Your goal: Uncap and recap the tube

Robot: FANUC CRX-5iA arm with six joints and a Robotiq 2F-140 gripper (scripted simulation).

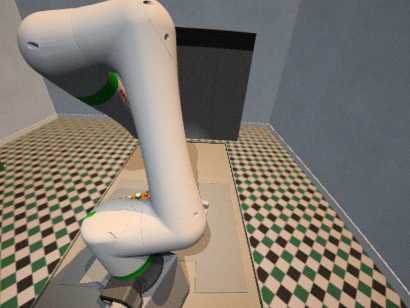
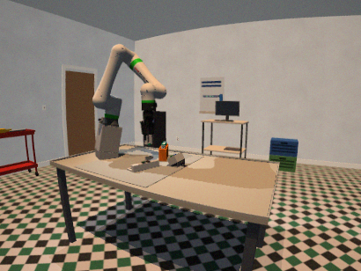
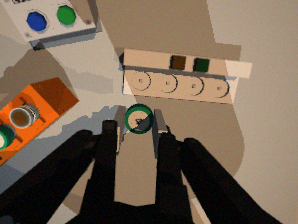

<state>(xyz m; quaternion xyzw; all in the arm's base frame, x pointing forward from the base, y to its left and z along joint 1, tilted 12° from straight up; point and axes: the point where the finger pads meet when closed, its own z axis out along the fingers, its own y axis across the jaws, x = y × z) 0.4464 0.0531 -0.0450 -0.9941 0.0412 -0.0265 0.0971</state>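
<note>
My hand is 150 mm to the right of the blue key CYCLE, 120 mm short of it and 120 mm above it. Also, from my hand: green key READY 130 mm ahead, 120 mm below, 110 mm to the left; then key box 140 mm ahead, 130 mm to the left, 130 mm below.
</note>
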